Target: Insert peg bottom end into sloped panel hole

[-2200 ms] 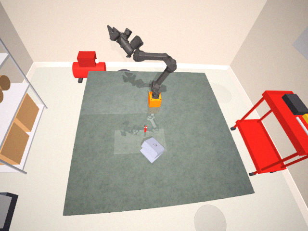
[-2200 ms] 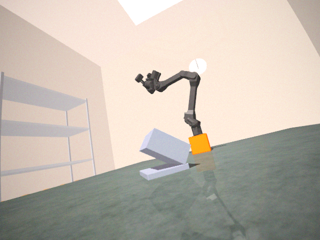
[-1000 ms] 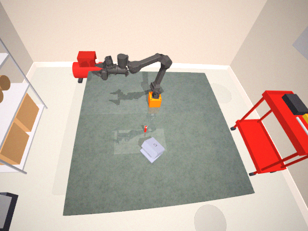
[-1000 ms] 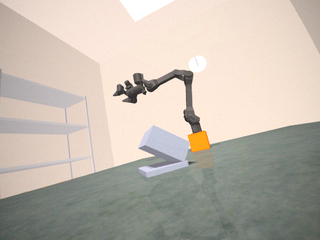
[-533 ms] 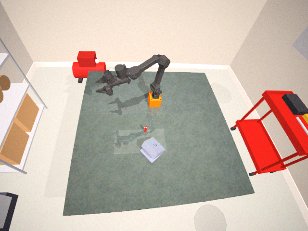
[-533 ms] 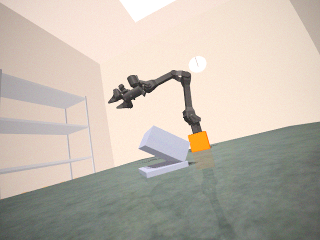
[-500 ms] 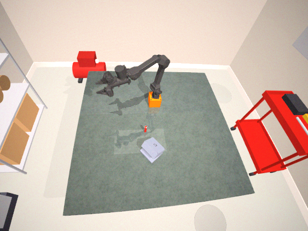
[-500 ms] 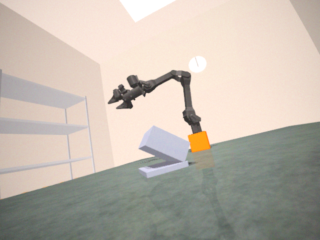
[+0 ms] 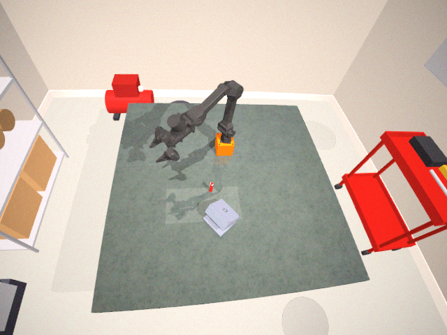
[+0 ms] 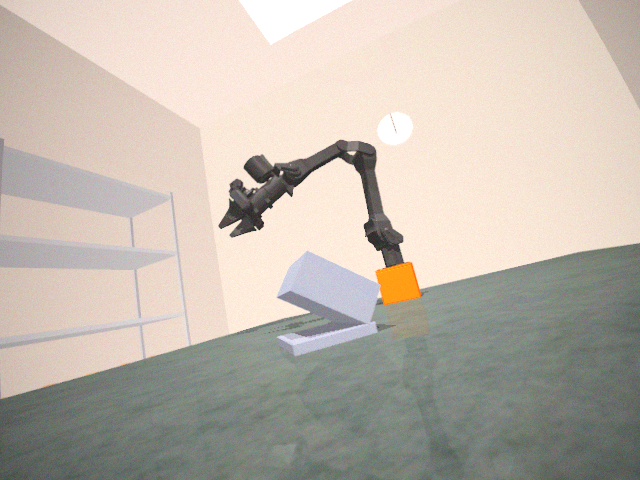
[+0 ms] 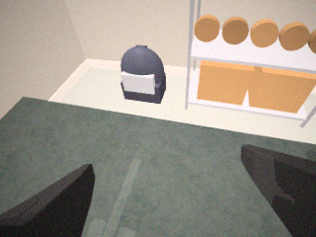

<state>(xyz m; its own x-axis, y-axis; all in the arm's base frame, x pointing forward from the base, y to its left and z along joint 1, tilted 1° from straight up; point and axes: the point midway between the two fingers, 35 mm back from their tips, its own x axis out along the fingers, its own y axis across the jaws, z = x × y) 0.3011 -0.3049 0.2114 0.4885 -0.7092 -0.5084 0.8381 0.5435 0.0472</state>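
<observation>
The red peg lies 1 cm behind my gripper tip, 28 cm to the left of it and 23 cm below it. Also, from my gripper tip: grey sloped panel (15 cm ahead, 35 cm to the left, 22 cm below).
</observation>
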